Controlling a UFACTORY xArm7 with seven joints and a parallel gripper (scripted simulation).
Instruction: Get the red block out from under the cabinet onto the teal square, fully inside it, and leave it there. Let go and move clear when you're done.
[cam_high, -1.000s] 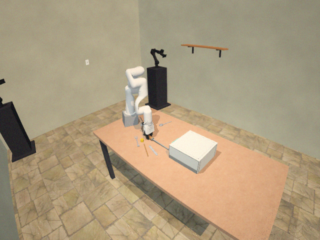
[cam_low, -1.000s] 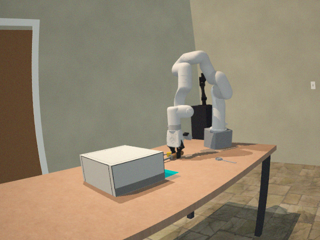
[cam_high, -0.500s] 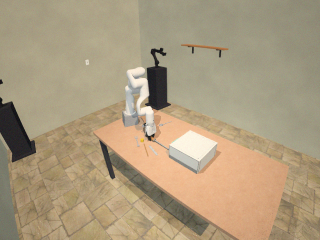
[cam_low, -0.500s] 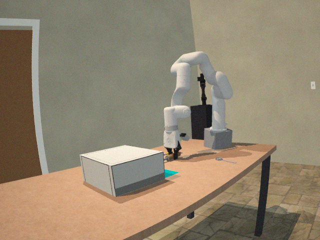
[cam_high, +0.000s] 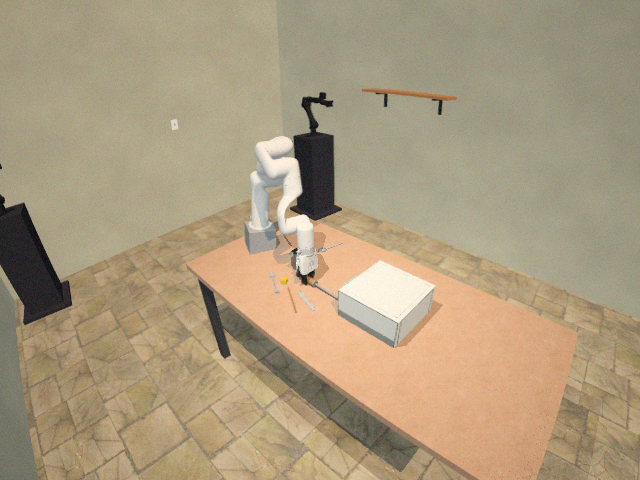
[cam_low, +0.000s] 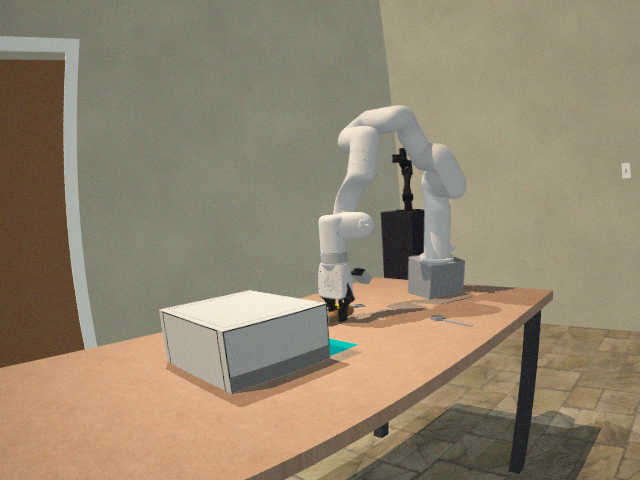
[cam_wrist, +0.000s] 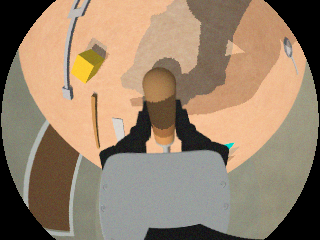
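My gripper is now 18 cm short of the teal square, 16 cm to the right of it and 2 cm above it. Also, from my hand: grey flat bar 10 cm ahead, 9 cm to the right, 2 cm below; then yellow cube 7 cm behind, 8 cm to the right, 1 cm below; then long tool 13 cm ahead, 5 cm to the left, 1 cm below.
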